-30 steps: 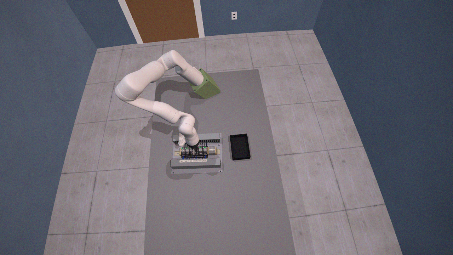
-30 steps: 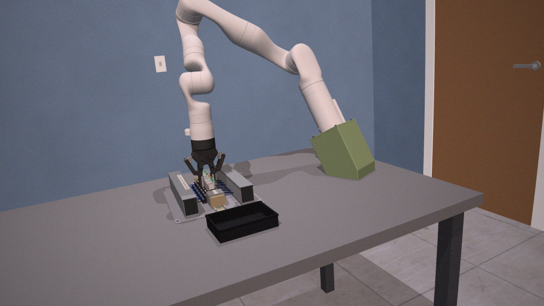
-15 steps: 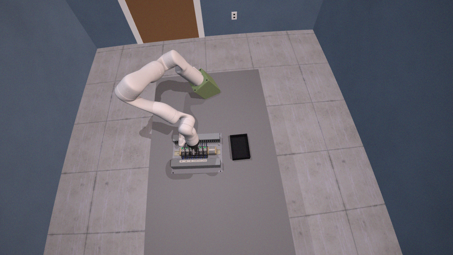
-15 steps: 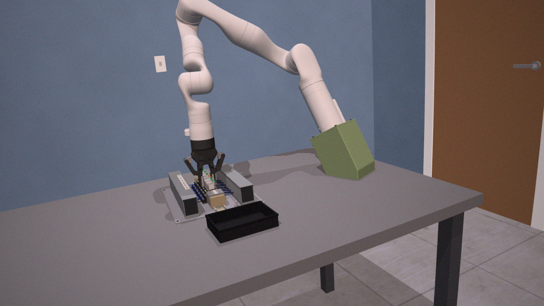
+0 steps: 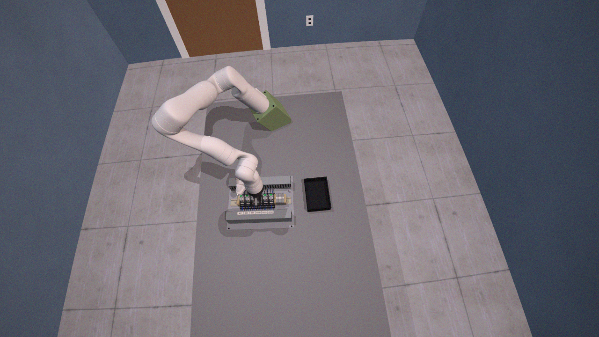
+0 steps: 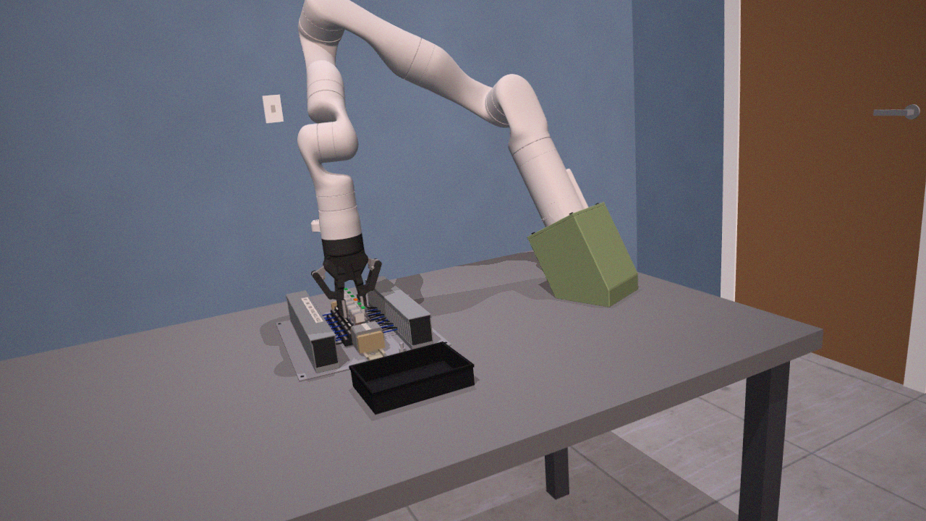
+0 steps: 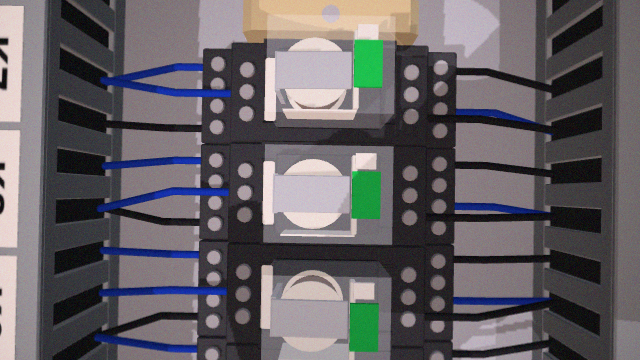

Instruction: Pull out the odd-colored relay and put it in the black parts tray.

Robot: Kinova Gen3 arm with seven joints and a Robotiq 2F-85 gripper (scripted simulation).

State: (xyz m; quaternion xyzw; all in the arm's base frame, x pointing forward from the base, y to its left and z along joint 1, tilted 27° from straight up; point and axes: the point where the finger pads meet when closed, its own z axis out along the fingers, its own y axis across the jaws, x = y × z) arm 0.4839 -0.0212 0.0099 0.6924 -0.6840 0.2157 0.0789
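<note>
My hand is 10 mm above the relay. The rest, counted from my hand: black parts tray 20 mm behind, 280 mm to the left, 40 mm below; relay panel 20 mm below.
</note>
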